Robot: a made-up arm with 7 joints.
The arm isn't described. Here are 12 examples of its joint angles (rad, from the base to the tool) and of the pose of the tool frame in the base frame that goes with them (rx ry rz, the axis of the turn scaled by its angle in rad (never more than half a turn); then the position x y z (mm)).
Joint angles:
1: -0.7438 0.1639 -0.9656 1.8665 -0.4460 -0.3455 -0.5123
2: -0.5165 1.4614 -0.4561 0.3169 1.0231 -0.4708 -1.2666
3: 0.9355 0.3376 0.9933 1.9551 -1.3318 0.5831 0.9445
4: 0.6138 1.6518 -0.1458 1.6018 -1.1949 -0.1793 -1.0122
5: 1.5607 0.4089 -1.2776 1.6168 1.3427 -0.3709 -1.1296
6: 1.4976 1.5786 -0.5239 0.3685 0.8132 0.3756 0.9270
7: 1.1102 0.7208 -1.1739 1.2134 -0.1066 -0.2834 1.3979
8: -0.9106 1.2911 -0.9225 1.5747 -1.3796 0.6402 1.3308
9: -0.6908 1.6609 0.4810 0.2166 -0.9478 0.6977 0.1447
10: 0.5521 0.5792 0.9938 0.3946 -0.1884 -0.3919 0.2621
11: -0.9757 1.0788 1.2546 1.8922 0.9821 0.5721 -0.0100
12: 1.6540 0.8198 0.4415 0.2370 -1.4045 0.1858 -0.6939
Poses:
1: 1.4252 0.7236 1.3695 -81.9 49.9 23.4
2: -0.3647 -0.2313 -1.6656 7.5 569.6 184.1
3: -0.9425 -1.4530 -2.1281 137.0 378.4 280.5
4: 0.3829 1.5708 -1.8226 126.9 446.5 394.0
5: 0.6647 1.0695 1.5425 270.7 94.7 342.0
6: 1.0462 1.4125 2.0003 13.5 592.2 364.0
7: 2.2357 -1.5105 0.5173 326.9 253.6 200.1
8: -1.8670 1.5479 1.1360 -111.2 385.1 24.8
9: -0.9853 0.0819 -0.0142 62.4 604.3 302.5
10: 1.0645 1.7532 2.2652 156.2 431.0 34.7
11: 1.8458 1.2293 2.1181 60.9 428.2 290.4
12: -0.3413 -0.7669 -1.7862 236.0 485.7 332.7
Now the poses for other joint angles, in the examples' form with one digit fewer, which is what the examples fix.
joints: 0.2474 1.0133 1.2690 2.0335 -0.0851 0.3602 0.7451
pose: -0.848 -0.212 -2.736 6 409 337
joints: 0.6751 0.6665 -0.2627 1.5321 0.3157 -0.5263 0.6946
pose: 0.963 -0.605 1.838 271 300 207
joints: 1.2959 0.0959 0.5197 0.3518 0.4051 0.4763 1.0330
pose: 0.825 0.760 0.572 379 248 231
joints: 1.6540 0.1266 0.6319 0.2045 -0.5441 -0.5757 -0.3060
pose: 0.190 1.103 2.301 364 238 319
